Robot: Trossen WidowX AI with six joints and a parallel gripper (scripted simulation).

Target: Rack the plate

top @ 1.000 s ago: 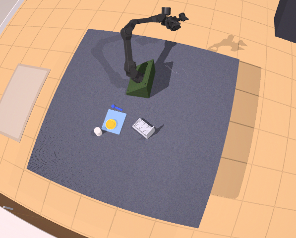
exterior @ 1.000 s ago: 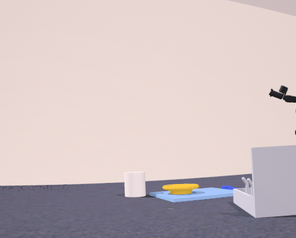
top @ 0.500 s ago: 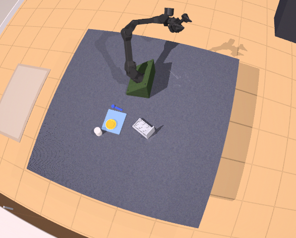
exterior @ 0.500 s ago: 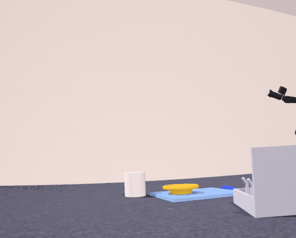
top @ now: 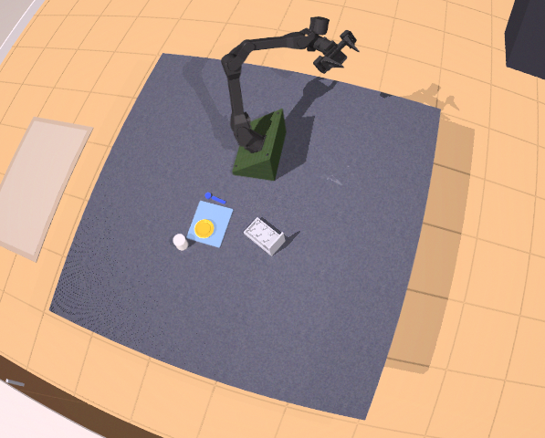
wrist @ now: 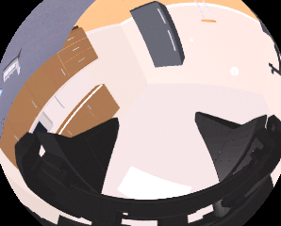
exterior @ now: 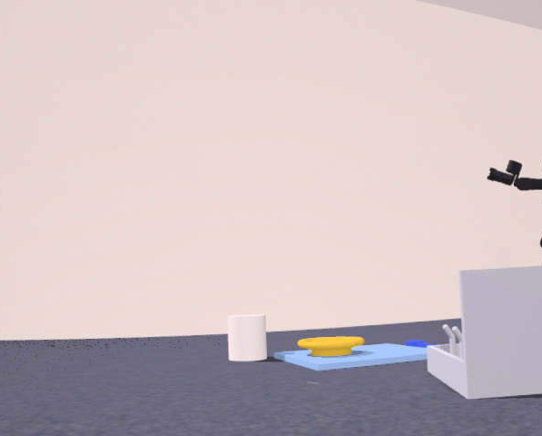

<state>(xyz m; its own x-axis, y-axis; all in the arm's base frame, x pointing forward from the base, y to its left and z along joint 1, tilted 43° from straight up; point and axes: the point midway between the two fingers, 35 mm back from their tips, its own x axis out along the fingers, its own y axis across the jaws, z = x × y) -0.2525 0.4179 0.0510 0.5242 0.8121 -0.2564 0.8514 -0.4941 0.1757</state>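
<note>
Now: the yellow plate 54 cm ahead of my gripper tip, 42 cm to the right of it and 44 cm below it. The rest, counted from my gripper tip: dish rack: 51 cm ahead, 20 cm to the right, 44 cm below; then white cup: 61 cm ahead, 48 cm to the right, 44 cm below; then blue spoon: 41 cm ahead, 43 cm to the right, 46 cm below.
</note>
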